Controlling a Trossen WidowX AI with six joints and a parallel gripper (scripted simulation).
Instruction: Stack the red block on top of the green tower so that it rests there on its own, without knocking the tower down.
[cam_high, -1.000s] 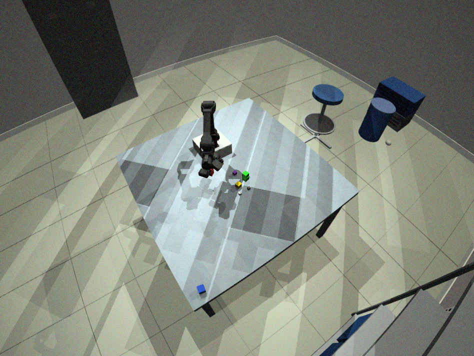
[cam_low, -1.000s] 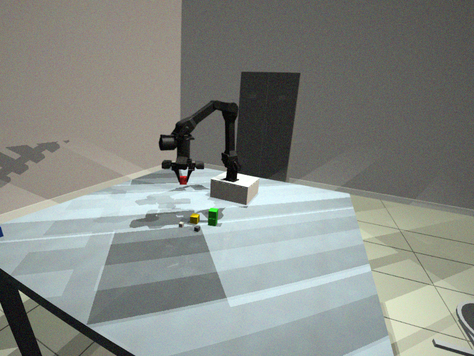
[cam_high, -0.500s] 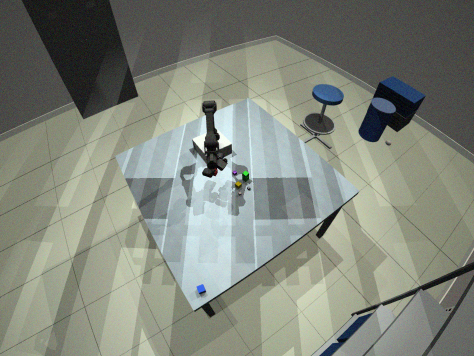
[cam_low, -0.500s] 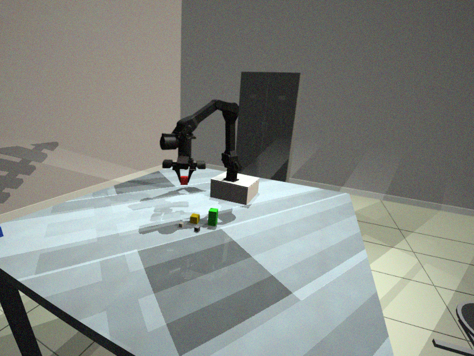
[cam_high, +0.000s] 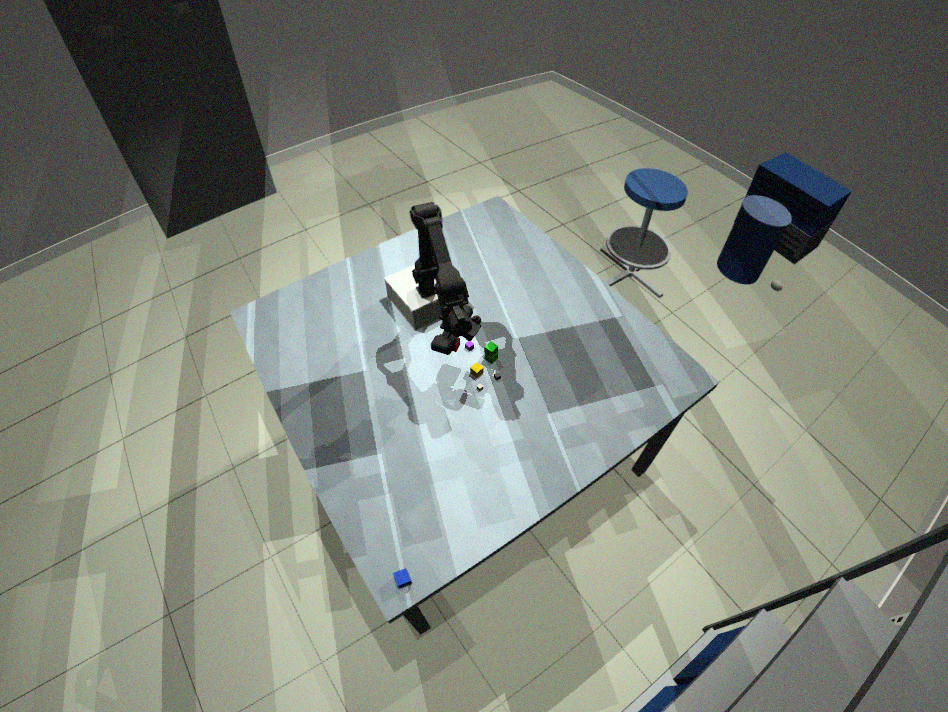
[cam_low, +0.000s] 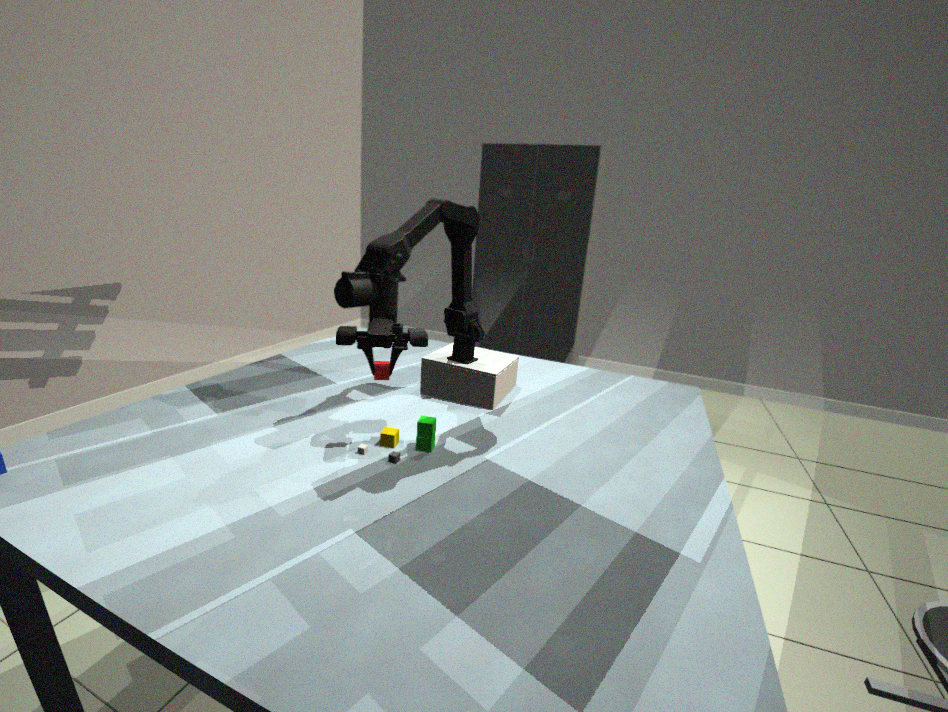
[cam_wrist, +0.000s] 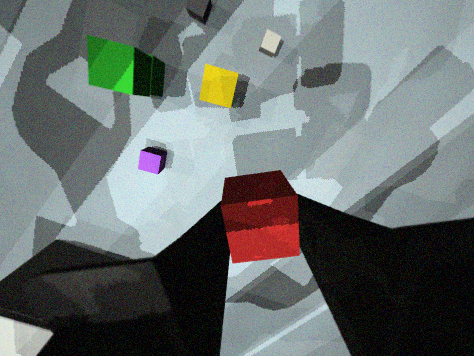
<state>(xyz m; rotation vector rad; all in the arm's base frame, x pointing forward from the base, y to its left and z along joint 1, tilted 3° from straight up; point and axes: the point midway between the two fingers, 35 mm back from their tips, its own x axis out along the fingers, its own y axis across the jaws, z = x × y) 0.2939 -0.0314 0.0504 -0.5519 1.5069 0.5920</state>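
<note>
The yellow block is 4 cm ahead of my gripper tip, 6 cm to the left of it and 11 cm below it. From my gripper tip the other things lie so: purple block 6 cm behind, 9 cm to the left, 12 cm below; then red block 1 cm above; then small white cube 10 cm ahead, 4 cm to the left, 12 cm below.
</note>
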